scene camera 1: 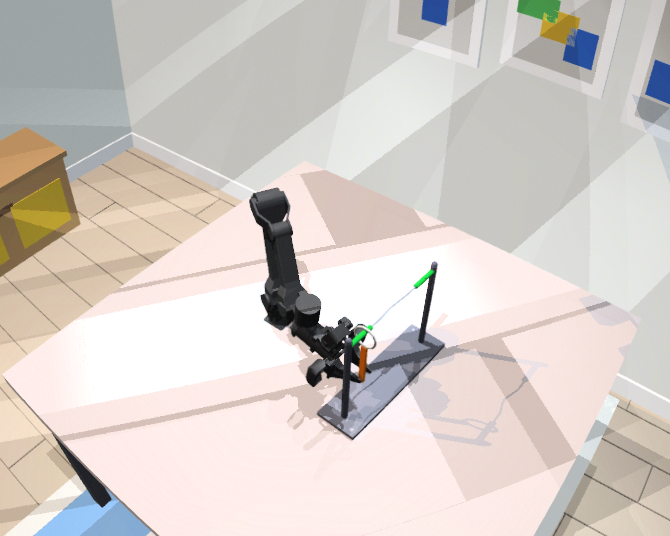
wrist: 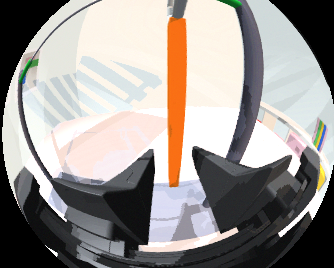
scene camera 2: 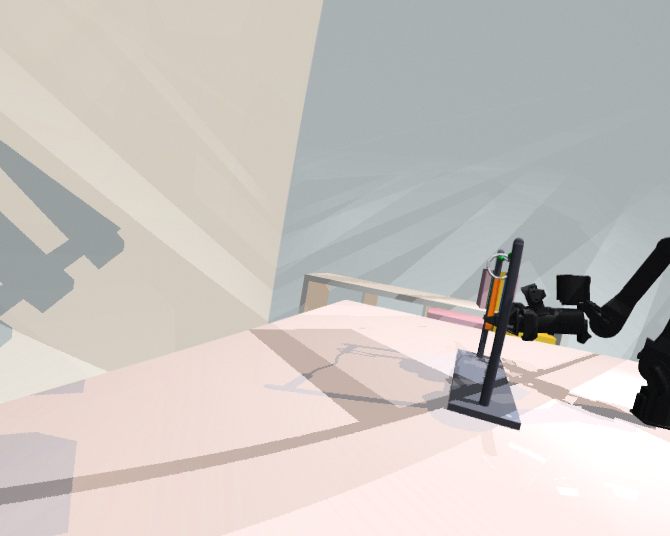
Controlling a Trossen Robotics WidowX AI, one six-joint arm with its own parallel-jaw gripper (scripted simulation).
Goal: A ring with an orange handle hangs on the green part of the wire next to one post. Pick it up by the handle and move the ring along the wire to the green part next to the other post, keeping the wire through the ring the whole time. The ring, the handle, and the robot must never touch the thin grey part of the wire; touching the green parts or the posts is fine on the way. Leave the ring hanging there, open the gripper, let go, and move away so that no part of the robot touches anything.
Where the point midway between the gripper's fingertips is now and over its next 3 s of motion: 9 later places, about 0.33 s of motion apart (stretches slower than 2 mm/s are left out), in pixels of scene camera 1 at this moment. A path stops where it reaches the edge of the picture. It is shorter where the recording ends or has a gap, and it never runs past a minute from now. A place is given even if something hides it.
The gripper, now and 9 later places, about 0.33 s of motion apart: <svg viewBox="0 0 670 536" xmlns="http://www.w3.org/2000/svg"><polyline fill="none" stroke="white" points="366,377 370,381 372,383 372,380 372,379 372,379 375,377 375,375 373,370 374,366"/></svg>
